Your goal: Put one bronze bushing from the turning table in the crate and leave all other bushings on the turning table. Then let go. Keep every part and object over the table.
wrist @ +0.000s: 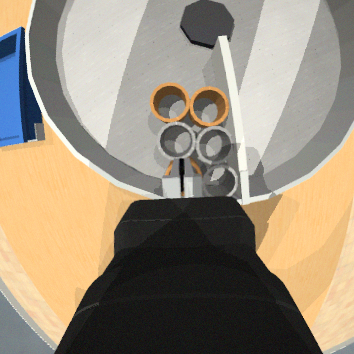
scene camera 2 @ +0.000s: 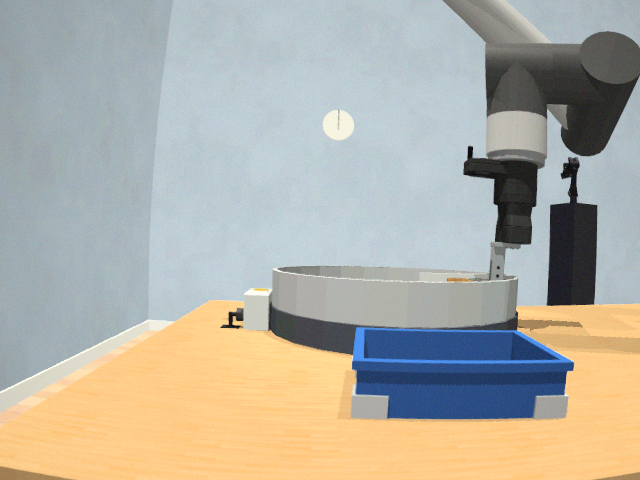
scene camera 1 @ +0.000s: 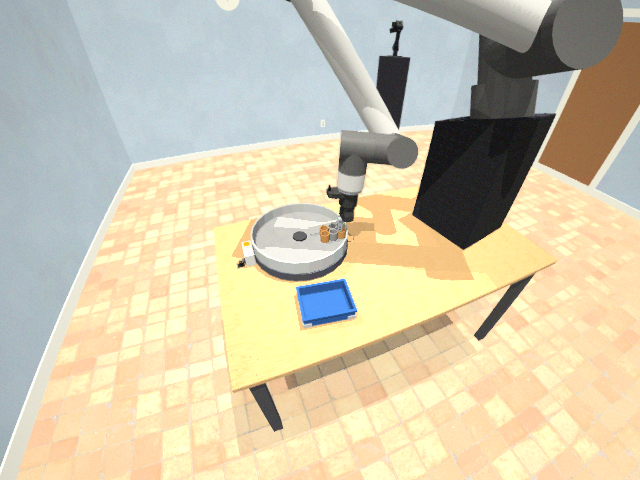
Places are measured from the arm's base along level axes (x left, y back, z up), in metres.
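Where they show: gripper, fingertip midpoint: (wrist: 181,168) (scene camera 2: 495,280) (scene camera 1: 339,230); arm's base, link origin: (scene camera 1: 500,116).
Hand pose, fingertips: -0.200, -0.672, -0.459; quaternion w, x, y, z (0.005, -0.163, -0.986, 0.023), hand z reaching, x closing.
Each offset is from my fingertips to the top centre of the thing, as dx, dy, dz. "pt": to the spot under its first point.
My gripper (wrist: 181,168) (scene camera 2: 497,276) is shut with empty fingers. In the wrist view its tips overlap a bronze bushing {+0.002, +0.010, +0.000} (wrist: 198,167) (scene camera 1: 341,234) near the wall of the turning table (scene camera 1: 299,260) (scene camera 2: 392,304) (wrist: 100,60); their exact depth is hidden. In scene camera 2 they reach down behind the rim. Two more bronze bushings stand side by side nearer the hub, one on the left (wrist: 170,120) (scene camera 1: 324,238) and one on the right (wrist: 209,124). Between and beside them stand three grey bushings, one {-0.005, -0.028, +0.000} (wrist: 160,141) next to the fingers. The blue crate {+0.249, -0.235, -0.041} (scene camera 1: 325,301) (scene camera 2: 460,392) (wrist: 10,90) is empty.
A thin white bar {pt -0.071, -0.043, +0.008} (wrist: 235,100) runs from the dark hub {-0.092, -0.148, -0.030} (wrist: 207,22) (scene camera 1: 299,236) to the wall, close beside the right-hand bushings. A white box {pt -0.106, -0.384, -0.032} (scene camera 1: 248,253) (scene camera 2: 256,310) with a yellow top stands at the turning table's outer left side.
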